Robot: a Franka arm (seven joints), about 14 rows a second.
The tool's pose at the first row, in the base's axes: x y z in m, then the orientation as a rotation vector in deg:
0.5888, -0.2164, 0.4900, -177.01, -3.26, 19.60
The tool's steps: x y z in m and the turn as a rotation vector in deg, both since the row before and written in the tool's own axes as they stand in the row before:
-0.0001, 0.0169, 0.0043, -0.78, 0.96, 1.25
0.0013, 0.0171, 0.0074, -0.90, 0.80, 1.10
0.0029, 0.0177, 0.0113, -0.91, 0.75, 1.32
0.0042, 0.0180, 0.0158, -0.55, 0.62, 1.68
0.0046, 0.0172, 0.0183, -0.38, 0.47, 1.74
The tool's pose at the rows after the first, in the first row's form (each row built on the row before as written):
0.5883, -0.2332, 0.4852, -178.08, -1.44, 18.21
0.5883, -0.2502, 0.4774, 179.17, -0.14, -17.06
0.5890, -0.2679, 0.4658, 178.24, -2.06, -15.80
0.5900, -0.2863, 0.4499, 177.58, -4.57, -14.76
0.5907, -0.3042, 0.4317, 177.02, -7.18, -13.96

